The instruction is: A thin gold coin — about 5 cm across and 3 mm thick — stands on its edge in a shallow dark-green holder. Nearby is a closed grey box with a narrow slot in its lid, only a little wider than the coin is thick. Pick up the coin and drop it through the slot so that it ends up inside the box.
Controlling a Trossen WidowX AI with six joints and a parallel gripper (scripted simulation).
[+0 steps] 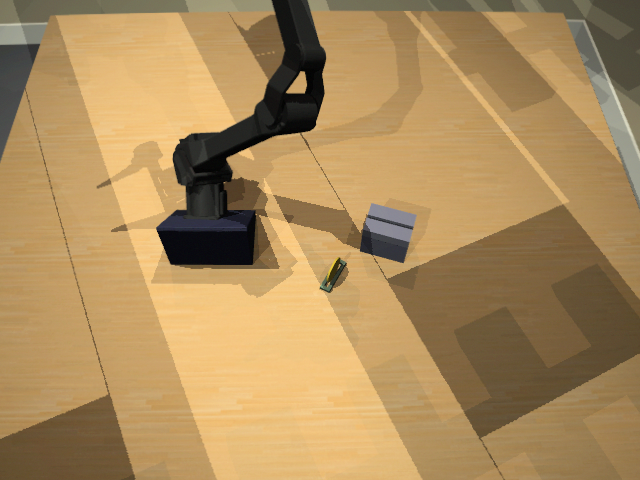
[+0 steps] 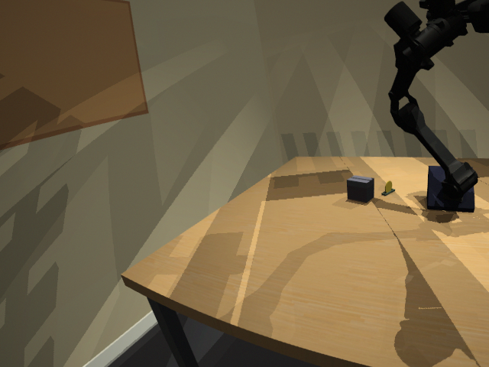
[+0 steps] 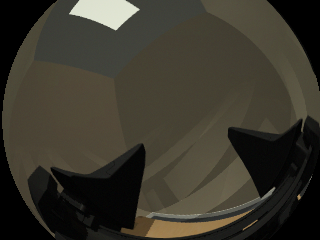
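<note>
Right now the thin gold coin is 56 cm below my gripper tip, 30 cm ahead of it and 27 cm to the right of it.
</note>
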